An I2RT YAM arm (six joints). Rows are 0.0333 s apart.
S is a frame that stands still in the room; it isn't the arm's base.
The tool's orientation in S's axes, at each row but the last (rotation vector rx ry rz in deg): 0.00 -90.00 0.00; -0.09 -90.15 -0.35; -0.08 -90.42 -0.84; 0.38 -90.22 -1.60; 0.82 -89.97 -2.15; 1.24 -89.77 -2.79; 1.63 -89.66 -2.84; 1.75 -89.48 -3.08
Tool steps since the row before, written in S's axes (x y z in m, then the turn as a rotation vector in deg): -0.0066 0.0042 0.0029 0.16 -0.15 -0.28; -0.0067 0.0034 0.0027 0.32 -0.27 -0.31; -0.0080 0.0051 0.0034 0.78 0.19 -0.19; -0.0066 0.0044 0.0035 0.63 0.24 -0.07; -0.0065 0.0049 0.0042 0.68 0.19 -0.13; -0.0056 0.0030 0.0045 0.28 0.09 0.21; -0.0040 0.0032 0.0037 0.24 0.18 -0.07; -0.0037 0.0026 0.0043 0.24 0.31 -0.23
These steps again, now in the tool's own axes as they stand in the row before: 0.0029 0.0042 0.0066 -0.28 -0.15 -0.16; 0.0027 0.0034 0.0067 -0.31 -0.27 -0.32; 0.0034 0.0050 0.0080 -0.20 0.20 -0.78; 0.0034 0.0044 0.0066 -0.08 0.25 -0.63; 0.0040 0.0049 0.0066 -0.14 0.20 -0.68; 0.0043 0.0031 0.0057 0.21 0.10 -0.28; 0.0035 0.0033 0.0041 -0.08 0.18 -0.24; 0.0041 0.0028 0.0038 -0.24 0.30 -0.24
